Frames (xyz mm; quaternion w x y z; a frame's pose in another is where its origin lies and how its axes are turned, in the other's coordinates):
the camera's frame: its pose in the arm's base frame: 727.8 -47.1 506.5 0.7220 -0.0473 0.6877 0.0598
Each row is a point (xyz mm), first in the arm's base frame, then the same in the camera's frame.
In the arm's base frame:
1: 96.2 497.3 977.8
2: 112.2 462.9 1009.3
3: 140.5 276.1 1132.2
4: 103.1 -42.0 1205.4
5: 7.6 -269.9 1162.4
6: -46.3 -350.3 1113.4
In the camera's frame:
1: -488.8 640.3 -518.2
2: -520.2 604.3 -506.1
3: -645.6 417.1 -500.1
4: -727.2 109.4 -581.3
5: -693.6 -102.0 -712.0
6: -648.9 -174.0 -779.8

